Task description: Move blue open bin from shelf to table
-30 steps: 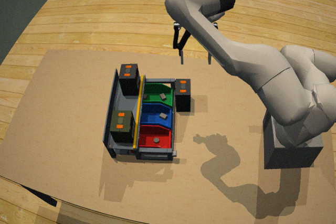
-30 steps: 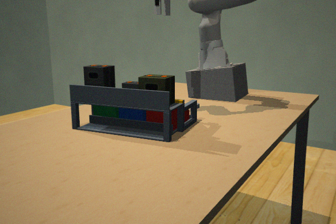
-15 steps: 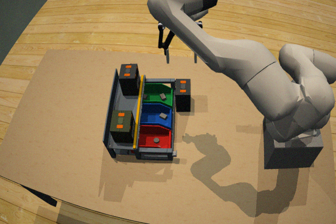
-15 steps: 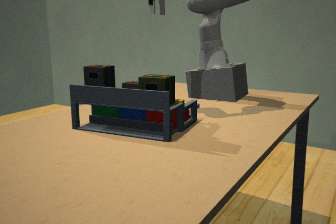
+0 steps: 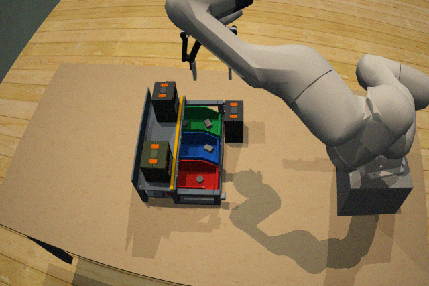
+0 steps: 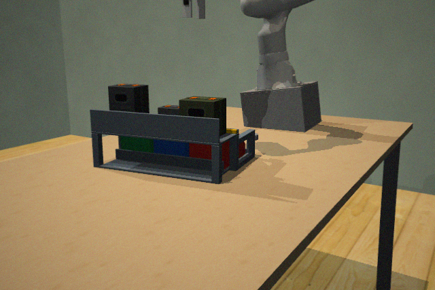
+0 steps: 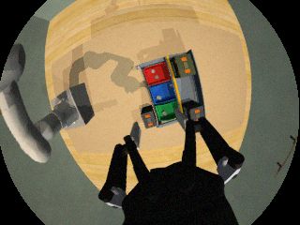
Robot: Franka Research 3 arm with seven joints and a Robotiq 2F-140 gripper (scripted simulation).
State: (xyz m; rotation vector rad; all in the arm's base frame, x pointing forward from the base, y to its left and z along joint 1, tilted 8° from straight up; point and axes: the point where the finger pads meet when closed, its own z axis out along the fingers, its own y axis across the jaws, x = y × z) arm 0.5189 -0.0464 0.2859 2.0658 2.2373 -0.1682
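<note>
Now: the blue open bin 39 cm below my hand and 8 cm ahead of it. Round my hand: yellow bar: 33 cm below, 14 cm ahead, 1 cm to the left; then red bin: 39 cm below, 12 cm to the left, 8 cm ahead; then green bin: 39 cm below, 11 cm to the right, 9 cm ahead.
</note>
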